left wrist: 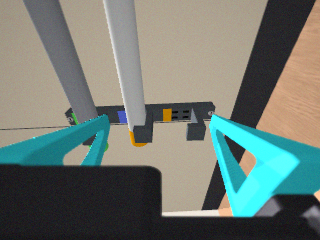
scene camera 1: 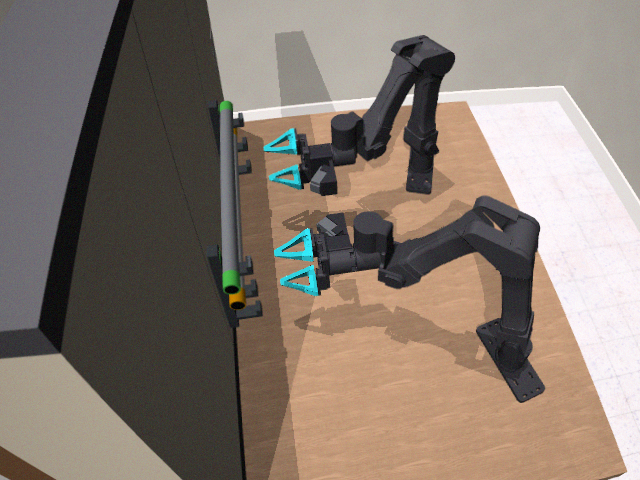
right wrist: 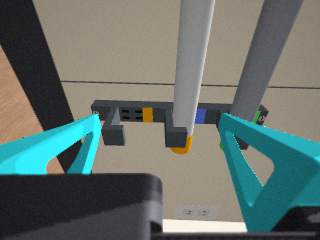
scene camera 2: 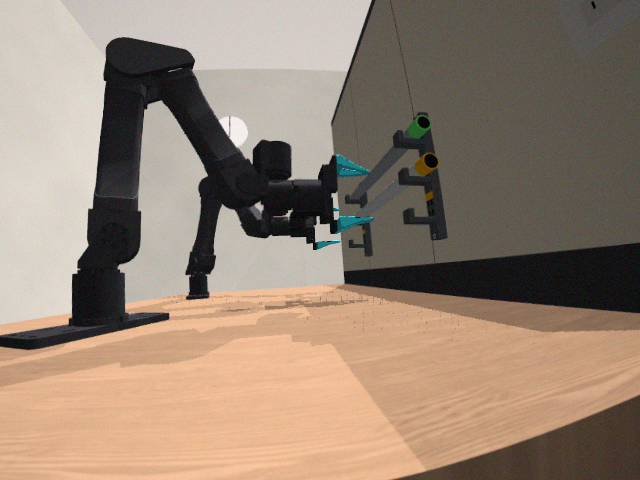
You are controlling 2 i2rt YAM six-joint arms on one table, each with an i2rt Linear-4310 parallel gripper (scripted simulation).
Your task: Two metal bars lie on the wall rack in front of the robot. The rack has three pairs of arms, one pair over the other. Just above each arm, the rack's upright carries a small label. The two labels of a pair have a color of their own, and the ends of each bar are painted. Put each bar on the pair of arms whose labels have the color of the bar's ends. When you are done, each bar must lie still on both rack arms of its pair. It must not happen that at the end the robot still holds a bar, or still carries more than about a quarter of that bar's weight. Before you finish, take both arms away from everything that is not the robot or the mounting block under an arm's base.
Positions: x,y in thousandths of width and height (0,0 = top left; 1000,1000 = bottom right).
Labels:
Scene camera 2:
right gripper: 579,407
orange-ended bar: 616,395
green-ended bar: 615,324
dark wall panel: 830,297

